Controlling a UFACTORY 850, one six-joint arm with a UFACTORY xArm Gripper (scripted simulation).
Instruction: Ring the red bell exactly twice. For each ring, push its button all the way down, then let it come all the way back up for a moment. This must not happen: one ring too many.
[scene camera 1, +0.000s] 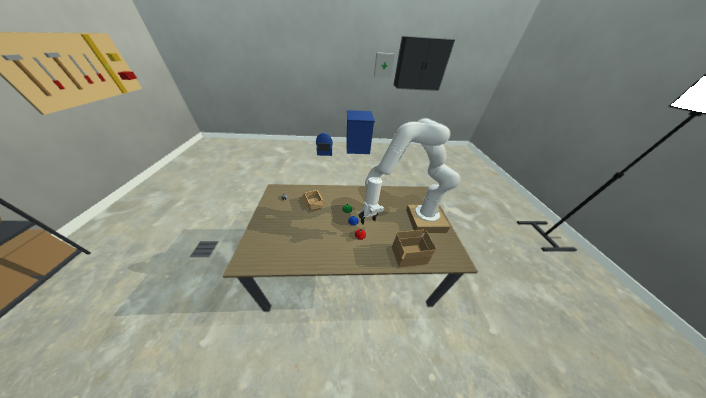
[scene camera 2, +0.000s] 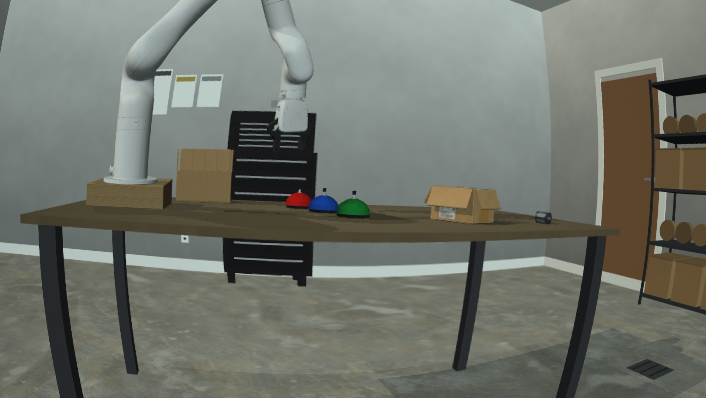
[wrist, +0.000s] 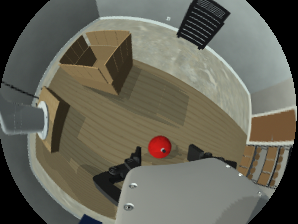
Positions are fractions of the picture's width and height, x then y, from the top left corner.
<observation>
cardboard box: scene camera 1 0.58, 0.62; scene camera 2 0.30, 0.45; wrist 0.32, 0.25
</observation>
